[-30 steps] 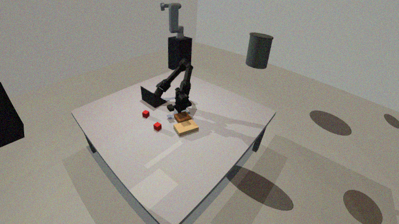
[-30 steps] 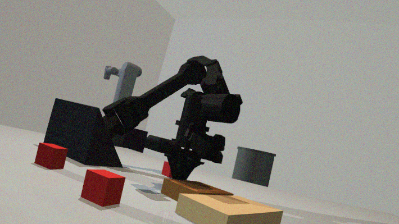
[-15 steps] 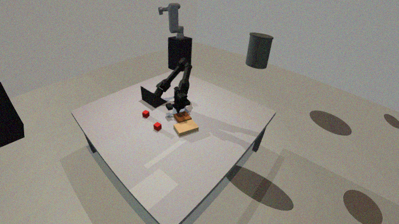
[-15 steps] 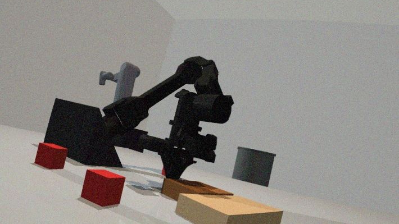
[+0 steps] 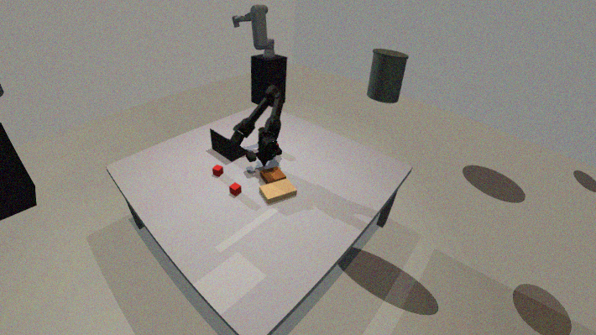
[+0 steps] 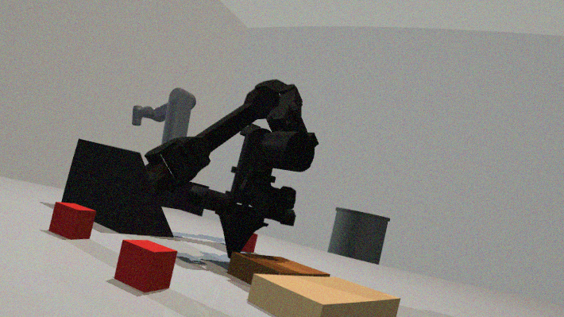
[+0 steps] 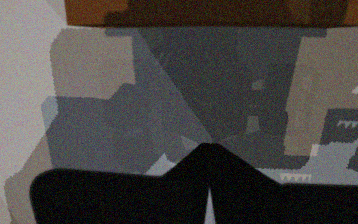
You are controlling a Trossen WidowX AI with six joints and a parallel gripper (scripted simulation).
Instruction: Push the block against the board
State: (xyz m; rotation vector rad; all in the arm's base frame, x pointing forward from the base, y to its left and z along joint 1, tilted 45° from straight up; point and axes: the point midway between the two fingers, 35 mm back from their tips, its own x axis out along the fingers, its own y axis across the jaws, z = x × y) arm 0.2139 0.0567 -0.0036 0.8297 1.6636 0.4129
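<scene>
Right now the square block is 10 cm ahead of my gripper tip, 3 cm to the right of it and 1 cm above it. Round my gripper tip: board 20 cm ahead, 9 cm to the right, 1 cm above.
</scene>
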